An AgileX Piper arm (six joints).
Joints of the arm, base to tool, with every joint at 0 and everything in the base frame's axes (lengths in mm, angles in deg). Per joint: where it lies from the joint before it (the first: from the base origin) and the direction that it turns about. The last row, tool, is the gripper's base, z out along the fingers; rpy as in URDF.
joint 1: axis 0 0 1 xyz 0 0 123
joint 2: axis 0 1 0 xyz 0 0 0
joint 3: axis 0 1 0 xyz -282.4 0 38.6
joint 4: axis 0.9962 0 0.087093 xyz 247.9 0 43.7
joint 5: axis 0 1 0 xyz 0 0 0
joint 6: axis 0.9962 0 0.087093 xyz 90.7 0 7.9
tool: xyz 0 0 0 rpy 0 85 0
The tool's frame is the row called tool.
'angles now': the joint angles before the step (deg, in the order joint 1, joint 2, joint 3, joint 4, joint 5, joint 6). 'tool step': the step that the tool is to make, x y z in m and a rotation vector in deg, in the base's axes. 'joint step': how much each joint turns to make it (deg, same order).
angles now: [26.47, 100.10, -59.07, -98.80, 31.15, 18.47]
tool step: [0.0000, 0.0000, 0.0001, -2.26, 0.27, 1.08]
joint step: [0.01, 0.00, 0.00, -0.06, 0.06, -2.47]
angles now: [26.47, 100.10, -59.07, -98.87, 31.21, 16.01]
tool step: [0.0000, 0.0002, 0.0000, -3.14, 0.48, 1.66]
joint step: [0.01, 0.00, -0.01, -0.02, -0.10, -3.57]
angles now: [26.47, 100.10, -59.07, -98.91, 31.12, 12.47]
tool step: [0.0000, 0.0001, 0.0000, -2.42, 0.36, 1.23]
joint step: [0.01, 0.00, -0.01, 0.01, -0.03, -2.75]
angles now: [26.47, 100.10, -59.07, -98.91, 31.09, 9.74]
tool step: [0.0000, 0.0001, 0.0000, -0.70, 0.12, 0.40]
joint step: [0.00, 0.00, -0.01, 0.01, -0.05, -0.82]
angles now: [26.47, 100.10, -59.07, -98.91, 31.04, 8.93]
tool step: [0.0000, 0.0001, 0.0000, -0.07, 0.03, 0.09]
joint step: [0.00, 0.00, -0.01, 0.01, -0.05, -0.11]
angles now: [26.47, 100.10, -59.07, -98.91, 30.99, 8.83]
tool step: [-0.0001, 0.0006, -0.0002, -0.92, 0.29, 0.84]
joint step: [0.01, -0.01, 0.00, 0.00, -0.36, -1.22]
